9 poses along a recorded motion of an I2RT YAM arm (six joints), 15 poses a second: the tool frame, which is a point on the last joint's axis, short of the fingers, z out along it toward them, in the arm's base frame.
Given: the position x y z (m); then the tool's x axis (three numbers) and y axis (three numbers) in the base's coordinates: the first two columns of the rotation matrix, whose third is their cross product.
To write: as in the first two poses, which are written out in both.
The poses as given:
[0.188 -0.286 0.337 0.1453 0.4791 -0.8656 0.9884 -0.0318 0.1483]
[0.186 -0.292 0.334 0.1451 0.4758 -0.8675 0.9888 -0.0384 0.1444]
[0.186 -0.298 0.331 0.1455 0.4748 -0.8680 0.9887 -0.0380 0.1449]
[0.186 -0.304 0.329 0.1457 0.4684 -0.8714 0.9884 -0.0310 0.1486]
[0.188 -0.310 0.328 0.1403 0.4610 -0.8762 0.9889 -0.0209 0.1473]
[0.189 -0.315 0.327 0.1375 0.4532 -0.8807 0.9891 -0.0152 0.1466]
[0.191 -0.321 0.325 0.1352 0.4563 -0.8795 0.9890 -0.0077 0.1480]
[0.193 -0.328 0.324 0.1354 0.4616 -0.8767 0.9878 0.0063 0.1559]
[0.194 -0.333 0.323 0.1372 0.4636 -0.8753 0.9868 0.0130 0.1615]
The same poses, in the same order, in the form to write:
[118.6 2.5 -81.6 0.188 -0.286 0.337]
[118.4 2.0 -81.7 0.186 -0.292 0.334]
[118.4 2.1 -81.6 0.186 -0.298 0.331]
[117.9 2.4 -81.6 0.186 -0.304 0.329]
[117.3 2.8 -81.9 0.188 -0.310 0.328]
[116.8 3.0 -82.1 0.189 -0.315 0.327]
[116.9 3.5 -82.2 0.191 -0.321 0.325]
[117.2 4.4 -82.2 0.193 -0.328 0.324]
[117.2 4.9 -82.1 0.194 -0.333 0.323]

